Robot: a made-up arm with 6 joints.
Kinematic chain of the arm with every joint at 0, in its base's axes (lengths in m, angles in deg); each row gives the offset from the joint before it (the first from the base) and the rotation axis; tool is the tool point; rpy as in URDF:
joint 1: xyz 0 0 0.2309 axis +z
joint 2: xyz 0 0 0 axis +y
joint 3: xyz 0.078 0 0.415 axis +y
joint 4: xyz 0.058 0 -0.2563 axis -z
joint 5: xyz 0 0 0 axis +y
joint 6: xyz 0.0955 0 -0.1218 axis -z
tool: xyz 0 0 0 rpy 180 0 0
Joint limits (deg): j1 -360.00..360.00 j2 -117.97..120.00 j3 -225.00..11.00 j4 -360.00..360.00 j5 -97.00..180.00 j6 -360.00..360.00
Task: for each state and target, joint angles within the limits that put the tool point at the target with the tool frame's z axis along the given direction. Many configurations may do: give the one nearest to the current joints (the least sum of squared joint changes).
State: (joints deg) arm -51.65 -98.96 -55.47 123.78 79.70 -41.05
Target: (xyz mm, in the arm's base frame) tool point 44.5 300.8 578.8 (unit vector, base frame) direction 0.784 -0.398 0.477
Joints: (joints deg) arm -90.74 -106.48 -49.64 78.44 53.63 -41.05
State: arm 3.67 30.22 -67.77 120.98 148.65 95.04
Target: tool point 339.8 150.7 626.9 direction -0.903 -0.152 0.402
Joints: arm 9.68 17.96 -84.29 107.39 179.88 95.04
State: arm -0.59 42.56 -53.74 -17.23 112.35 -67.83
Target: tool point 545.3 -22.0 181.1 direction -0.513 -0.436 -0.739
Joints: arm 1.95 40.64 -79.03 -25.61 75.42 -67.83
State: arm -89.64 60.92 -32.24 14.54 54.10 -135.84
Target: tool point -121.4 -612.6 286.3 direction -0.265 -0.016 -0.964
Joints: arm -100.51 33.71 -81.57 -20.98 46.03 -135.84
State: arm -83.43 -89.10 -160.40 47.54 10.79 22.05
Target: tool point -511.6 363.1 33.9 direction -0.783 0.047 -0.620
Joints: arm -47.90 -92.96 -207.53 65.52 -37.15 22.05
